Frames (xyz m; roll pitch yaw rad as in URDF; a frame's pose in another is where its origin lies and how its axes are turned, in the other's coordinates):
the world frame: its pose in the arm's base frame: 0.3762 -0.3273 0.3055 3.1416 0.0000 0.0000
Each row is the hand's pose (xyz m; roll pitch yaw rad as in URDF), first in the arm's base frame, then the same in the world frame.
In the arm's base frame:
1: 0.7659 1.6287 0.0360 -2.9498 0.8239 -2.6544
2: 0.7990 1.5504 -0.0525 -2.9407 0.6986 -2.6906
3: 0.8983 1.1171 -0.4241 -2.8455 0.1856 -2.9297
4: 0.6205 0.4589 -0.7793 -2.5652 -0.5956 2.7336
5: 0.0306 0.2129 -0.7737 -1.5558 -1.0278 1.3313
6: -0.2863 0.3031 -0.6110 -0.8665 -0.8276 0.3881
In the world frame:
1: 0.3897 -1.9560 0.2695 0.1918 -0.8239 2.6544
2: 0.4228 -1.8777 0.3580 0.2009 -0.6986 2.6906
3: 0.5221 -1.4444 0.7296 0.2961 -0.1856 2.9297
4: 0.2443 -0.7862 1.0848 0.5764 0.5956 -2.7336
5: -0.3456 -0.5402 1.0792 1.5858 1.0278 -1.3313
6: -0.6625 -0.6304 0.9165 2.2751 0.8276 -0.3881

